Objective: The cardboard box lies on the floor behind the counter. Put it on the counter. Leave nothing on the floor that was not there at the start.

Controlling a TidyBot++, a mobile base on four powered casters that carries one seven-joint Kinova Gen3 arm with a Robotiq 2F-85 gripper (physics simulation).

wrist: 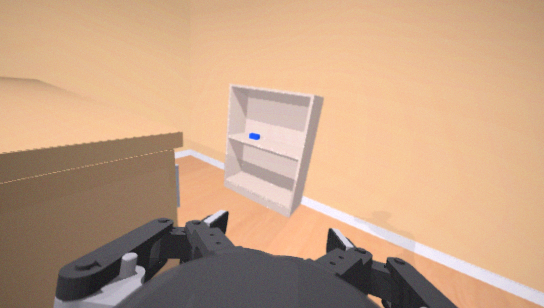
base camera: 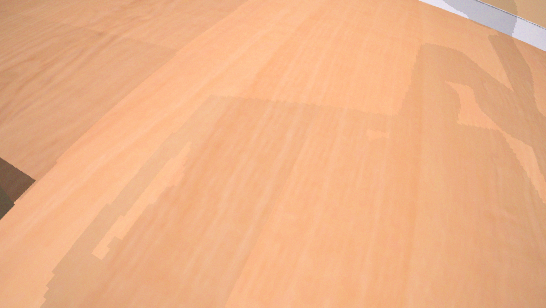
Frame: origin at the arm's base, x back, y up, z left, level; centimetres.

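Seen in the pictures: gripper, fingertip midpoint: [wrist: 276, 230].
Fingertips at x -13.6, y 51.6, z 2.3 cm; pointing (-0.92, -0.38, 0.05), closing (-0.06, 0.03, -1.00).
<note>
A point is followed by its place in that frame.
The counter [wrist: 90, 200] {x -21.3, y 40.9, z 35.2 cm} fills the left side of the wrist view, with its end face and top in sight. Its top's near corner lies left of my gripper. My gripper [wrist: 276, 230] {x -13.6, y 51.6, z 2.3 cm} is open, with its two fingers wide apart and nothing between them. The cardboard box does not show in either view, and the floor behind the counter is mostly hidden by it.
A pale shelf unit [wrist: 311, 145] {x -153.8, y 25.0, z -11.0 cm} with a small blue object [wrist: 254, 136] {x -164.2, y 21.3, z 43.2 cm} on its middle shelf stands beyond the counter by the wall [wrist: 425, 125] {x -137.2, y 57.5, z -82.9 cm}. A narrow blue-grey strip [wrist: 177, 185] {x -39.9, y 35.0, z 32.2 cm} shows past the counter's end. Shadows fall on the wooden floor [base camera: 300, 200] {x -36.7, y -39.7, z -7.8 cm}.
</note>
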